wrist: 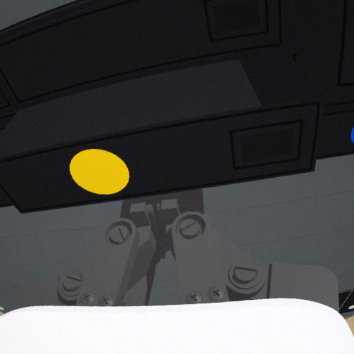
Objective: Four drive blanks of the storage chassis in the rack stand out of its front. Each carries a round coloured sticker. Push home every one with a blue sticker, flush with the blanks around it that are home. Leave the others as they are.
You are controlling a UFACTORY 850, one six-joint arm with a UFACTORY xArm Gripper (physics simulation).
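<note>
A dark drive blank (pixel 190 150) with a round yellow sticker (pixel 99 171) stands out of the chassis front, its lighter top face showing. At the right edge, part of a blue sticker (pixel 352 135) shows on another dark blank (pixel 333 131), set farther back than the yellow-stickered one. How far it stands out from its neighbours I cannot tell. My gripper (pixel 161 202) is shut and empty, just below the yellow-stickered blank. The lower edge of that blank hides the very ends of the fingers. I cannot tell whether they touch anything.
Another row of dark blanks (pixel 125 60) runs above, with a square recessed panel (pixel 238 19) at the top. A grey-blue surface (pixel 280 210) shows below the blanks. The white gripper housing (pixel 175 330) covers the bottom of the view.
</note>
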